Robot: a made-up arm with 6 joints. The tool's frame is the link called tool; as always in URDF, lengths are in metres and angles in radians. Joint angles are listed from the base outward. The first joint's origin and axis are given. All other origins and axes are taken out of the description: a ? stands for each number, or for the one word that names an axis. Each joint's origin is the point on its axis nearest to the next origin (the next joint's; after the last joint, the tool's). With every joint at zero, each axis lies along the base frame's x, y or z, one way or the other. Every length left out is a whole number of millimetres.
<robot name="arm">
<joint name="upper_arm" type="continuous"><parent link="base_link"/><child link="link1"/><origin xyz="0 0 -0.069"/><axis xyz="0 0 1"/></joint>
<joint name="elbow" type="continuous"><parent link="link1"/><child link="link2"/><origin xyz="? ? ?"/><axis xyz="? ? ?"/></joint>
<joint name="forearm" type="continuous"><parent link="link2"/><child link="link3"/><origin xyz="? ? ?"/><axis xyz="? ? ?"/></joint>
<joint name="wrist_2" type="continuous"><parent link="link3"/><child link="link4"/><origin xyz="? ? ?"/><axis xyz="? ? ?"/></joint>
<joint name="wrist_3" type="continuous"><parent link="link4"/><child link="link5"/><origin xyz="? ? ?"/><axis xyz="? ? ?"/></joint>
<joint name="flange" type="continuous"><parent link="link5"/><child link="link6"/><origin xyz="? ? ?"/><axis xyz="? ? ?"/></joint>
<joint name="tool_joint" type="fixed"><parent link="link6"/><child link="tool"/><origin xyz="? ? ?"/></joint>
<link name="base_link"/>
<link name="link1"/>
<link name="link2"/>
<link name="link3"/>
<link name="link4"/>
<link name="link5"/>
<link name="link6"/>
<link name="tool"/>
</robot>
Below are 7 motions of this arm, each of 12 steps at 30 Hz.
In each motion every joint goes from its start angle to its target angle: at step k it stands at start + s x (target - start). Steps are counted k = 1, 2, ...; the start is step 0. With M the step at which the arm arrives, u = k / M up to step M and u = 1 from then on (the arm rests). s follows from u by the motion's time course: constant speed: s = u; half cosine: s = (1 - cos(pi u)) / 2; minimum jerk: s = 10 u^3 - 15 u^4 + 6 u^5.
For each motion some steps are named. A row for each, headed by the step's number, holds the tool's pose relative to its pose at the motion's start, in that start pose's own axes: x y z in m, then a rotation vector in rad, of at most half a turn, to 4 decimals.
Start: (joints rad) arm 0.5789 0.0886 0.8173 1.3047 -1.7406 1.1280
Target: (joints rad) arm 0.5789 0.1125 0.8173 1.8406 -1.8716 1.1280
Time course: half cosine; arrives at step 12
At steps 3, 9, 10, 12:
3: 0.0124 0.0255 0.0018 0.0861 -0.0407 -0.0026
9: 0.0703 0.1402 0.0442 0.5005 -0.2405 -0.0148
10: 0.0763 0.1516 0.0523 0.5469 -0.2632 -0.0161
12: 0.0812 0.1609 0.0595 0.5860 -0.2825 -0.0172

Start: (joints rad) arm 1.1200 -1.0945 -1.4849 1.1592 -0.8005 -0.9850
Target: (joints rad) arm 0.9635 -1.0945 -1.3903 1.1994 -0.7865 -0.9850
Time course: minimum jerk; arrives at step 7
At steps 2, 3, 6, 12:
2: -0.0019 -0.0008 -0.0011 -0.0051 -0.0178 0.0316
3: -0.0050 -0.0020 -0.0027 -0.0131 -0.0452 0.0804
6: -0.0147 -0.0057 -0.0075 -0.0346 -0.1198 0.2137
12: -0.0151 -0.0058 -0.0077 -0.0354 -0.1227 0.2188

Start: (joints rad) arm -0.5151 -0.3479 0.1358 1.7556 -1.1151 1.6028
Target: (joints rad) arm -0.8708 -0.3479 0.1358 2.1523 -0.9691 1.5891
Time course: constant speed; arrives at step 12
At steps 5, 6, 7, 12:
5: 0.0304 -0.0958 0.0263 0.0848 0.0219 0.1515
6: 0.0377 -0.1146 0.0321 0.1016 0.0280 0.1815
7: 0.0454 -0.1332 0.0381 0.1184 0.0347 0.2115
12: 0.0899 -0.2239 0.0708 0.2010 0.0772 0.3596

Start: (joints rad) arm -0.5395 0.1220 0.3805 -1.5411 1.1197 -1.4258
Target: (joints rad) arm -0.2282 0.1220 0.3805 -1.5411 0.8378 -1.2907
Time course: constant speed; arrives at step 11
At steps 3, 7, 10, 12:
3: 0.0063 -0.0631 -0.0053 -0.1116 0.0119 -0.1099
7: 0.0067 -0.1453 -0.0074 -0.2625 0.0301 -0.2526
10: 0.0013 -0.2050 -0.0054 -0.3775 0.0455 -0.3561
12: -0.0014 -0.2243 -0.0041 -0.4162 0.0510 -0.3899

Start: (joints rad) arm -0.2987 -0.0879 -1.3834 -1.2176 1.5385 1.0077
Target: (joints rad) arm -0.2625 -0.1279 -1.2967 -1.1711 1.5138 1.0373
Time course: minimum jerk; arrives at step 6
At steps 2, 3, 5, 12:
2: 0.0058 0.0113 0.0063 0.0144 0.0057 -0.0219
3: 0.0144 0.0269 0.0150 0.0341 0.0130 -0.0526
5: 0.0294 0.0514 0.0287 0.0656 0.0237 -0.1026
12: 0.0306 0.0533 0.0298 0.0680 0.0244 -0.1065

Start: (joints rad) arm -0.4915 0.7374 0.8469 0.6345 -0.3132 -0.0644
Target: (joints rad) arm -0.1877 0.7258 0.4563 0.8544 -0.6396 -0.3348
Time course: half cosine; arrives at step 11
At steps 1, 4, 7, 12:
1: 0.0039 0.0027 0.0035 0.0035 -0.0149 0.0041
4: 0.0518 0.0374 0.0569 0.0439 -0.2145 0.0547
7: 0.1066 0.0818 0.1587 0.0809 -0.5154 0.1147
12: 0.1289 0.1043 0.2413 0.0891 -0.7217 0.1407

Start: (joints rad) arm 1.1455 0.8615 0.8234 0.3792 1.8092 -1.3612
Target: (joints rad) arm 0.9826 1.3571 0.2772 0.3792 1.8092 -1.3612
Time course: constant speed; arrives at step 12
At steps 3, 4, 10, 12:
3: -0.0211 0.0752 -0.0199 0.0959 0.0641 0.1766
4: -0.0311 0.1010 -0.0242 0.1300 0.0832 0.2356
10: -0.1216 0.2539 -0.0200 0.3546 0.1753 0.5878
12: -0.1621 0.3005 -0.0062 0.4371 0.1975 0.7032

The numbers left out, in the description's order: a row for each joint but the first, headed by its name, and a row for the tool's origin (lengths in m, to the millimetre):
elbow: xyz 0.342 0.366 0, axis 0 1 0
forearm: xyz -0.098 0 -0.013, axis -1 0 0
wrist_2: xyz 0 0.388 -0.061, axis 0 -1 0
wrist_3: xyz 0.064 0 -0.003, axis 0 1 0
flange: xyz 0.113 0 -0.234, axis 0 0 -1
tool: xyz -0.101 -0.057 0

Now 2 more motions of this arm.
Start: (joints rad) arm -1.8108 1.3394 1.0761 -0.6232 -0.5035 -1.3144
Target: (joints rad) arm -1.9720 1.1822 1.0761 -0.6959 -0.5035 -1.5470
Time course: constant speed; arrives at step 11
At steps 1, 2, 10, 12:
1: -0.0004 -0.0073 0.0019 0.0066 -0.0147 0.0088
2: -0.0009 -0.0146 0.0037 0.0132 -0.0295 0.0176
10: -0.0066 -0.0732 0.0164 0.0603 -0.1533 0.0877
12: -0.0076 -0.0806 0.0177 0.0655 -0.1693 0.0964

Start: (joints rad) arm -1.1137 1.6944 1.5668 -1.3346 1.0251 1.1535
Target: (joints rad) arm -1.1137 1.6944 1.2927 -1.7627 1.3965 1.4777
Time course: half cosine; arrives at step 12
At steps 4, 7, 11, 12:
4: -0.0256 -0.0520 -0.0271 -0.2054 0.0240 -0.0375
7: -0.0541 -0.1346 -0.0566 -0.5240 0.0127 -0.1112
11: -0.0705 -0.2115 -0.0718 -0.8214 -0.0482 -0.1957
12: -0.0711 -0.2151 -0.0722 -0.8357 -0.0523 -0.2001

